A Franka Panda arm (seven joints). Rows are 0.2 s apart.
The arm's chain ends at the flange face. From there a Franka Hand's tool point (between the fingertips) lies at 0.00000 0.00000 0.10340 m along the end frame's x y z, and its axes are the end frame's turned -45 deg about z.
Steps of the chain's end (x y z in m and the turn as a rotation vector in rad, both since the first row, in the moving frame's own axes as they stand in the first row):
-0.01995, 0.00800, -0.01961, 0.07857, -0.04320, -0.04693
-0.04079, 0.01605, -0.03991, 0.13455, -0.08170, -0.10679
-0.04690, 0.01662, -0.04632, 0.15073, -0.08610, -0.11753
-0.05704, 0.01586, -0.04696, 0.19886, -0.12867, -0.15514
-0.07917, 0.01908, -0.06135, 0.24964, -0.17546, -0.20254
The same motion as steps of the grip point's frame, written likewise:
-0.01739, -0.01740, -0.02003, 0.08610, 0.02501, -0.04693
-0.03719, -0.03342, -0.04119, 0.15291, 0.03737, -0.10679
-0.04124, -0.03888, -0.04787, 0.16746, 0.04570, -0.11753
-0.04833, -0.05314, -0.04984, 0.23160, 0.04963, -0.15514
-0.06728, -0.07342, -0.06611, 0.30059, 0.05245, -0.20254

